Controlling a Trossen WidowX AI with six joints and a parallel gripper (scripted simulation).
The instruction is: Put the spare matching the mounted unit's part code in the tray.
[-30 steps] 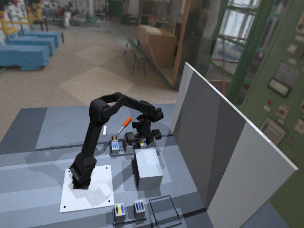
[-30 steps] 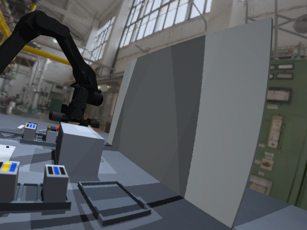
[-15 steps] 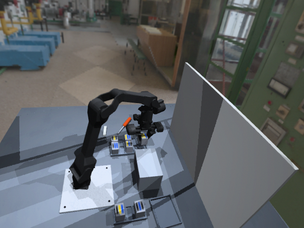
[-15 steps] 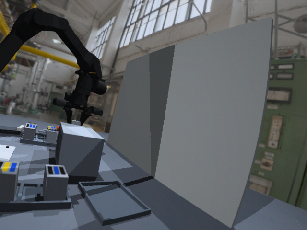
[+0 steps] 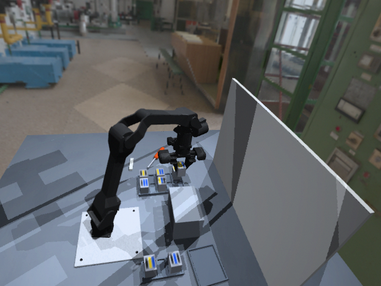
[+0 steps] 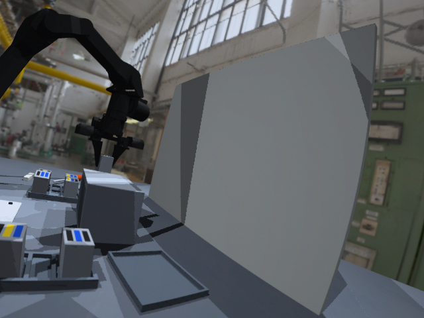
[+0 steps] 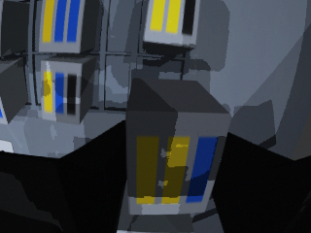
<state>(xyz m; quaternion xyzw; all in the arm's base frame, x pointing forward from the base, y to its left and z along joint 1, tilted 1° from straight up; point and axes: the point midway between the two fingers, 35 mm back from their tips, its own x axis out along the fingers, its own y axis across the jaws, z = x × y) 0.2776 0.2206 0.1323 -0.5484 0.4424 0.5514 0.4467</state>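
Right now my gripper tip is 35 cm to the left of the flat tray, 9 cm above it and 8 cm short of it. The rest, counted from my gripper tip: grey panel 24 cm ahead, 14 cm to the right, 13 cm above; mounted unit 16 cm to the right, 5 cm below, 1 cm ahead; yellow-yellow-black spare 6 cm to the left, 5 cm below, 1 cm behind.
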